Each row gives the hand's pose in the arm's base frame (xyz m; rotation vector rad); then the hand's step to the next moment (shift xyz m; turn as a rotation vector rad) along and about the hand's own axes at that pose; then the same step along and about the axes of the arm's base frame.
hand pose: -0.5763 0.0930 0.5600 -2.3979 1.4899 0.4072
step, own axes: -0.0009 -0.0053 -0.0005 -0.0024 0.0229 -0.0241
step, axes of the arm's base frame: 0.0044 0.0028 0.0013 -0.0196 -0.0170 0.0209
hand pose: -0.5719 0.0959 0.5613 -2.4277 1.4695 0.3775
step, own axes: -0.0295 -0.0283 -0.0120 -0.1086 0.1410 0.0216
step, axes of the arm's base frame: 0.0129 0.0323 0.0246 -0.1760 0.0340 0.0049
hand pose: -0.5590 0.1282 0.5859 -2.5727 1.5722 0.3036
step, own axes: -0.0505 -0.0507 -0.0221 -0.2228 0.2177 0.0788
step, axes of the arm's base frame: 0.0252 0.0626 0.0325 -0.3012 0.1093 -0.0241
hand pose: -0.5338 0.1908 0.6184 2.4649 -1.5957 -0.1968
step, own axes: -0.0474 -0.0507 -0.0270 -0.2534 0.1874 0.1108
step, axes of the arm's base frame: 0.0314 0.0660 0.0144 -0.2938 0.1463 -0.0622
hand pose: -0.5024 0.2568 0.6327 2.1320 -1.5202 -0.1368
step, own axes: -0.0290 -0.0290 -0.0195 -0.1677 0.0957 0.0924
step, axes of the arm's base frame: 0.0213 0.0400 -0.0026 -0.1773 0.0970 -0.0707
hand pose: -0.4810 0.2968 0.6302 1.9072 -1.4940 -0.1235
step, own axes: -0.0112 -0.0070 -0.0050 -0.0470 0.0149 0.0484
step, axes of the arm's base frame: 0.0044 0.0128 -0.0040 -0.0506 0.0179 -0.0435
